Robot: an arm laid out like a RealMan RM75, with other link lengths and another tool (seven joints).
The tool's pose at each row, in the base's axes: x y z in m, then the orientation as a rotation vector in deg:
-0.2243, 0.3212, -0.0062, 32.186, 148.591, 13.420
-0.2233, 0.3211, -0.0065, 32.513, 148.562, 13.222
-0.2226, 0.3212, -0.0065, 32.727, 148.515, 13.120
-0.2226, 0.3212, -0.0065, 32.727, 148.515, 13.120
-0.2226, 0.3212, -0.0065, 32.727, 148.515, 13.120
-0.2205, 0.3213, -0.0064, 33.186, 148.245, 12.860
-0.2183, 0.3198, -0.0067, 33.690, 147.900, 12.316
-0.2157, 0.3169, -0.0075, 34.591, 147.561, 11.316
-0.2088, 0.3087, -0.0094, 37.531, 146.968, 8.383
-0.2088, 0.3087, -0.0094, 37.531, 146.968, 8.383
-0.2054, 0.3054, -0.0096, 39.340, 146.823, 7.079
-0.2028, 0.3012, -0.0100, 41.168, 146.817, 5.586
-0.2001, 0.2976, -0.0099, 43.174, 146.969, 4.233
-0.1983, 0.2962, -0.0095, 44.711, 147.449, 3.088
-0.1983, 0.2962, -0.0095, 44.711, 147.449, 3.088
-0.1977, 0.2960, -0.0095, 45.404, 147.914, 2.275
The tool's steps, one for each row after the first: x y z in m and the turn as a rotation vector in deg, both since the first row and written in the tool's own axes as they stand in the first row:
-0.0007, 0.0002, 0.0007, 0.195, -0.036, 0.198
-0.0012, 0.0005, 0.0011, 0.298, -0.080, 0.334
-0.0012, 0.0005, 0.0011, 0.298, -0.080, 0.334
-0.0012, 0.0005, 0.0011, 0.298, -0.080, 0.334
-0.0029, 0.0014, 0.0020, 0.508, -0.343, 0.633
-0.0052, 0.0007, 0.0032, 0.903, -0.733, 0.920
-0.0082, -0.0012, 0.0050, 1.695, -1.163, 1.408
-0.0165, -0.0067, 0.0095, 4.188, -1.944, 3.020
-0.0165, -0.0067, 0.0095, 4.188, -1.944, 3.020
-0.0206, -0.0086, 0.0111, 5.434, -2.075, 4.084
-0.0243, -0.0115, 0.0124, 6.845, -2.076, 5.113
-0.0280, -0.0138, 0.0134, 8.231, -1.843, 6.275
-0.0302, -0.0144, 0.0138, 9.435, -1.313, 7.104
-0.0302, -0.0144, 0.0138, 9.435, -1.313, 7.104
-0.0308, -0.0143, 0.0141, 10.226, -0.877, 7.399

